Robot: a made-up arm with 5 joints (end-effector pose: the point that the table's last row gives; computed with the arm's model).
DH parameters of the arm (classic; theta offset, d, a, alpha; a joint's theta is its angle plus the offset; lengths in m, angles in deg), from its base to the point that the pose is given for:
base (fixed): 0 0 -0.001 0
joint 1: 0 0.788 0.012 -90
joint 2: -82.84 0 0.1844 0
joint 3: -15.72 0 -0.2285 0
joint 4: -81.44 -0.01 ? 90
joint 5: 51.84 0 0.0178 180
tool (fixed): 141.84 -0.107 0 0
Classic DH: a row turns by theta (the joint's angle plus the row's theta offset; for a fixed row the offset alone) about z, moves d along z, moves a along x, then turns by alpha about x.
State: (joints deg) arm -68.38 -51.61 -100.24 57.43 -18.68
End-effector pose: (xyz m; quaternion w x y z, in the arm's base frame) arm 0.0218 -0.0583 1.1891 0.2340 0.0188 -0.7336 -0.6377
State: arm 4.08 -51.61 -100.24 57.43 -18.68
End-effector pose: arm 0.0615 0.0042 1.1891 0.5657 0.4488 -0.5806 -0.3761
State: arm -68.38 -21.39 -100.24 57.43 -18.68
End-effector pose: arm 0.0937 -0.2396 1.1091 0.2918 0.0136 -0.5312 -0.7953
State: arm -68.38 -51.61 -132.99 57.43 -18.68
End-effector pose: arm -0.0424 0.1038 1.2435 0.1532 0.0230 -0.8953 -0.4176
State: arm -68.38 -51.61 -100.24 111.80 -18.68
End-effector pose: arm 0.0222 -0.0592 1.0827 0.3237 0.0088 -0.3423 -0.8820
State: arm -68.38 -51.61 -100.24 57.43 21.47
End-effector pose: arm 0.0283 -0.0549 1.1989 0.0009 0.2695 -0.6826 -0.6793
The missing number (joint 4, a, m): -0.061
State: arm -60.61 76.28 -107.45 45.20 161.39
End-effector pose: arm 0.1727 -0.3486 0.5111 0.9067 0.1216 0.0115 0.4037
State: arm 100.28 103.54 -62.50 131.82 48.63
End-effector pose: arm -0.0057 -0.0163 0.6282 0.0588 -0.8691 -0.4908 -0.0205
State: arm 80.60 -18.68 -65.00 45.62 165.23
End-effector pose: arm 0.0731 0.3209 0.9397 0.0443 0.0683 0.3188 -0.9443
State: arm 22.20 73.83 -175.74 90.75 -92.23
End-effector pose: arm 0.4473 0.1597 0.8010 0.9727 0.0169 -0.0958 0.2106
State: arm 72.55 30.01 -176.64 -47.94 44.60
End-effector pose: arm 0.0311 0.1277 1.2301 0.1087 -0.9642 -0.2328 -0.0654
